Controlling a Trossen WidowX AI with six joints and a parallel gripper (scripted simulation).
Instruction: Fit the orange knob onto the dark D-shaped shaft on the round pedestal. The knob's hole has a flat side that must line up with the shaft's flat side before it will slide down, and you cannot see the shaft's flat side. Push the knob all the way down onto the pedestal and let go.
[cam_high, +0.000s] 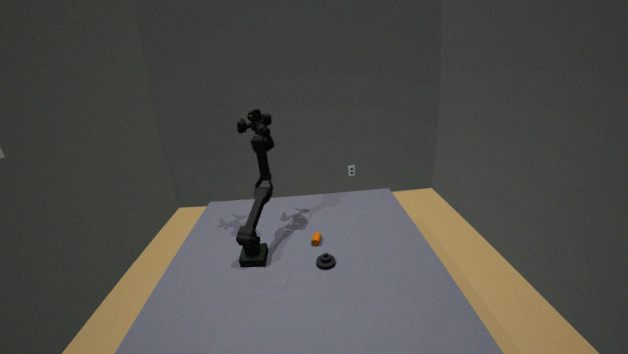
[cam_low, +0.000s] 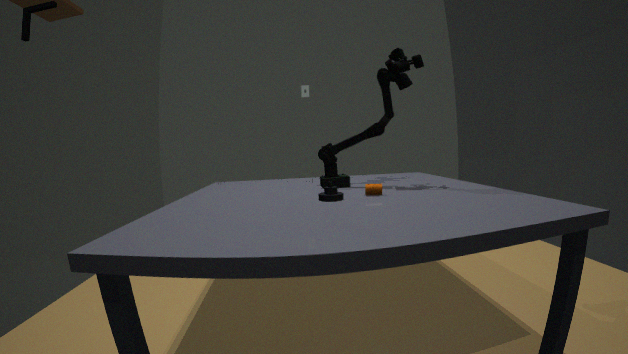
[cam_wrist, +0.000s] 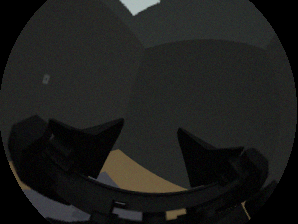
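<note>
Right now the orange knob is 580 mm below my gripper tip, 340 mm ahead of it and 310 mm to the right of it. From my gripper tip the other things lie so: dark round pedestal: 570 mm below, 470 mm to the right, 390 mm ahead.
</note>
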